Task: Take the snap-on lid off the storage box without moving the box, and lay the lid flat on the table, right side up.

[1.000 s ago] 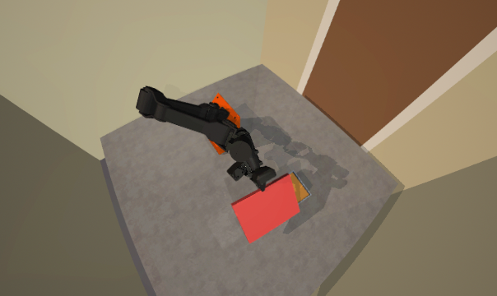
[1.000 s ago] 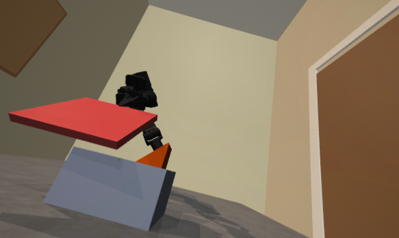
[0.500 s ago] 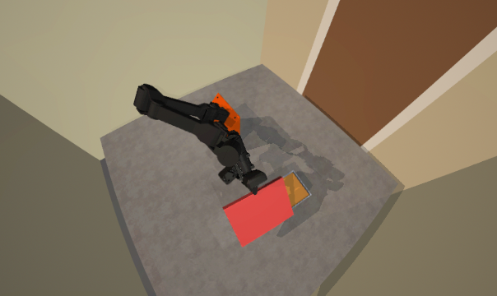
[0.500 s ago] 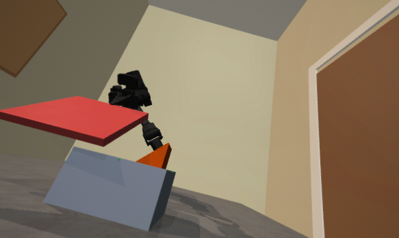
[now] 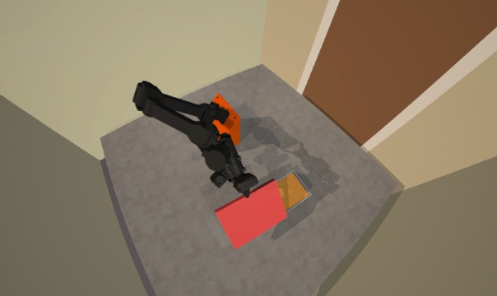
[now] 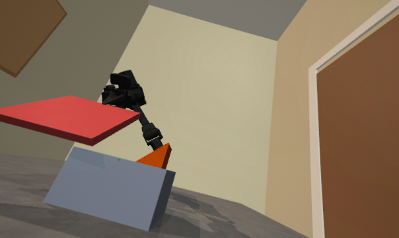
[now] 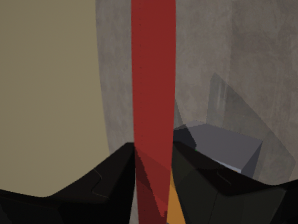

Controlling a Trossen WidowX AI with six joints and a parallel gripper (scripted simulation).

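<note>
Now: the red lid 60 mm ahead of my gripper tip, 10 mm to the right of it and 50 mm below it. Also, from my gripper tip: grey storage box: 80 mm ahead, 160 mm to the left, 180 mm below.
</note>
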